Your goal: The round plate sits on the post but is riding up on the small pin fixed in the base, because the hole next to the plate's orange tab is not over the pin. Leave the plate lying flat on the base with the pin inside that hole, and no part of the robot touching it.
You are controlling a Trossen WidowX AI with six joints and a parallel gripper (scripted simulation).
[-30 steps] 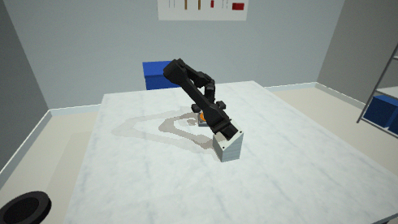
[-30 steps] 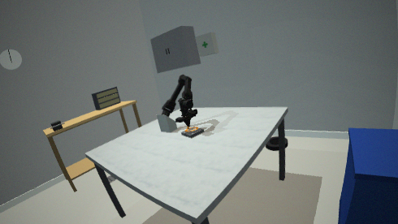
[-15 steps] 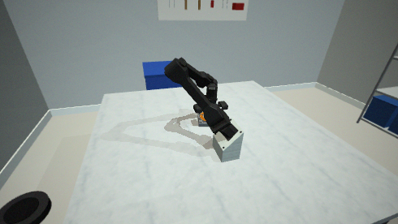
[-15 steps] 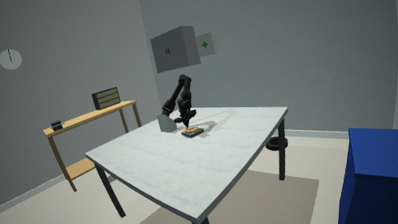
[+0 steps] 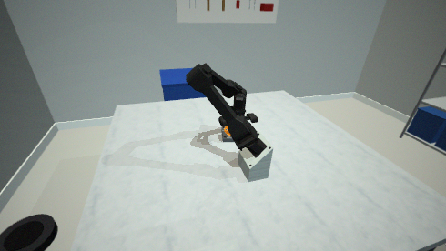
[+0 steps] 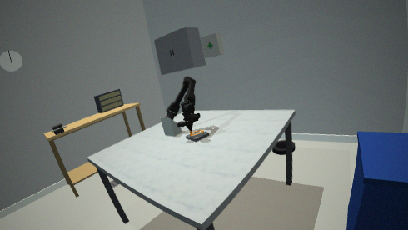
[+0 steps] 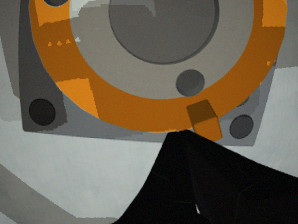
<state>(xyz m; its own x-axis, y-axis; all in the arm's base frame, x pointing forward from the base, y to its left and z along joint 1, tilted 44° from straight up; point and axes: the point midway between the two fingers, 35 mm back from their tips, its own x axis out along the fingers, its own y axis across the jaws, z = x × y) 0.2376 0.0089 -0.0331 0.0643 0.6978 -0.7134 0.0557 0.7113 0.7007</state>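
Now: gripper tip 3 cm short of the plate, 1 cm to the left of it and 1 cm above it. Round my gripper tip: grey square base (5 cm ahead, 2 cm below).
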